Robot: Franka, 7 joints.
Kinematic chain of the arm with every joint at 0, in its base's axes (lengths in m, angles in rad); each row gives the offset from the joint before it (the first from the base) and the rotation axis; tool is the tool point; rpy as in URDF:
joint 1: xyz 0 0 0.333 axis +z
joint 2: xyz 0 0 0 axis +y
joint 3: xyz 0 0 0.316 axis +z
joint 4: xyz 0.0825 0 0 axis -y
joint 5: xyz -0.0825 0 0.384 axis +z
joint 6: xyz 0 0 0 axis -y
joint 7: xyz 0.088 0 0 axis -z
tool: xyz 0 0 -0.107 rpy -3.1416 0 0
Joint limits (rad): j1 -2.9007..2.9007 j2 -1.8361..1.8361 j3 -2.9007..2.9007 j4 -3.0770..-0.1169 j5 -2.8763..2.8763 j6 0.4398..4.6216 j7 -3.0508..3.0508
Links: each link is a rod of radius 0.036 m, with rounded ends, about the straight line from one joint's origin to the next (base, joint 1, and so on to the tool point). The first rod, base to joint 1, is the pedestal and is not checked.
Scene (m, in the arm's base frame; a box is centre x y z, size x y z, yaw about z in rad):
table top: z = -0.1
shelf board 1: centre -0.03 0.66 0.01 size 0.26 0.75 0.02 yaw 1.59
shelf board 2: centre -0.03 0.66 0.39 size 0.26 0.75 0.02 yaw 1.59
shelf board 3: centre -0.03 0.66 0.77 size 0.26 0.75 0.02 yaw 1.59
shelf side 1: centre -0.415 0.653 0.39 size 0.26 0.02 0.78 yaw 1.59
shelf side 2: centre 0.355 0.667 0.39 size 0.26 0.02 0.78 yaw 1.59
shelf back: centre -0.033 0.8 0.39 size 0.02 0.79 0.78 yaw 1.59
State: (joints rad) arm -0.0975 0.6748 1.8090 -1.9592 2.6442 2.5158 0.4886
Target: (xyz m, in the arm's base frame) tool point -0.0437 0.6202 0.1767
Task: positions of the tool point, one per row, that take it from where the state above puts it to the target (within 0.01 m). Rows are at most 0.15 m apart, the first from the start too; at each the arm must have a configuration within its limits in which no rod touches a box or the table.
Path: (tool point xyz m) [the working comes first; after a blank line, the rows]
Joints at the target: 0.5340 1.2757 1.1826 -1.8996 2.6372 2.4953 0.4886
Straight joint move there: touches shelf board 2.

1: 0.0750 0.4856 0.5500
2: 0.0710 0.3707 0.5645
3: 0.0514 0.4200 0.4750
4: 0.0195 0.4473 0.3763
5: -0.0143 0.4492 0.2747
6: -0.0400 0.4272 0.1767
7: -0.0390 0.5301 0.1788
8: -0.0437 0.6202 0.1767

